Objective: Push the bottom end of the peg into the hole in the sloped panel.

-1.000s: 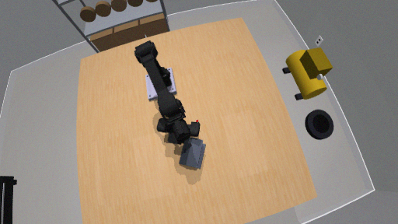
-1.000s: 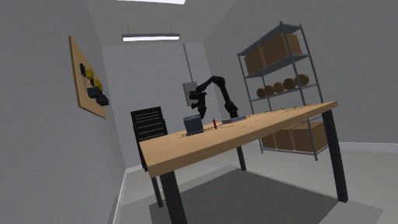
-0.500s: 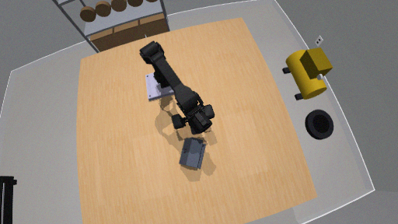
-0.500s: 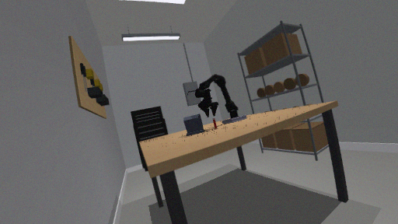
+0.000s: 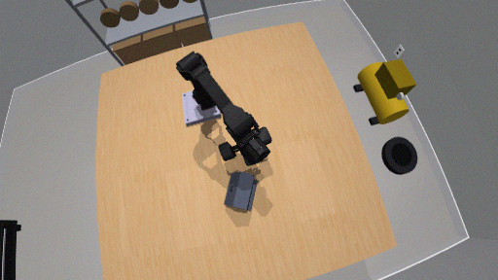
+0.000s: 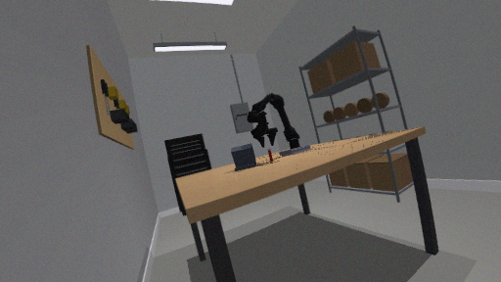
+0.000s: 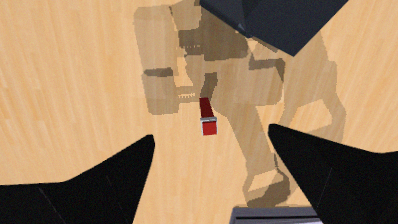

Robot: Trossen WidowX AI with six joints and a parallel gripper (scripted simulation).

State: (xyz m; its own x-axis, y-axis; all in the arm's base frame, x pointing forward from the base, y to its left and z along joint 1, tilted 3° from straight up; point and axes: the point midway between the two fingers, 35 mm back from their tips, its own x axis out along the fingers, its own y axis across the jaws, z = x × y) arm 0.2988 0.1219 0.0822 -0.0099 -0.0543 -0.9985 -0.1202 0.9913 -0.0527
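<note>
The red peg is 40 mm below my gripper tip. Also, from my gripper tip: grey sloped panel: 140 mm ahead, 70 mm to the right, 20 mm below.
</note>
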